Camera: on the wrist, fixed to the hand. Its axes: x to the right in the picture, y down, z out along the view.
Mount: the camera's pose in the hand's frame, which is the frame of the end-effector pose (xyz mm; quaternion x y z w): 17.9 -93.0 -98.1 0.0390 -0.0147 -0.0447 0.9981
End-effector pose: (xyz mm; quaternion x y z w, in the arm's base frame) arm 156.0 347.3 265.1 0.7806 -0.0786 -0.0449 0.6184
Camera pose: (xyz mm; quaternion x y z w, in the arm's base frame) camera 196.3 458.8 197.8 0.8061 -0.0544 -0.0809 0.5837
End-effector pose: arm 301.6 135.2 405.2 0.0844 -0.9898 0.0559 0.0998
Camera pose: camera 319.3 53.8 513.2 0.1332 -0.9835 0.0887 0.0843
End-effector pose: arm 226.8 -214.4 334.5 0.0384 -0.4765 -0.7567 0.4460
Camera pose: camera 204.1 -280.7 217.6 0.0659 -0.5100 -0.7572 0.4028
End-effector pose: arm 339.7 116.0 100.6 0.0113 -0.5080 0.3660 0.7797
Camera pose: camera 474.6 96.2 100.4 0.0698 -0.5037 0.3501 0.7867
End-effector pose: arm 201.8 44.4 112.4 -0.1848 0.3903 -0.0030 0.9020
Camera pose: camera 158.0 -77.4 69.5 -0.1668 0.3679 -0.0558 0.9131
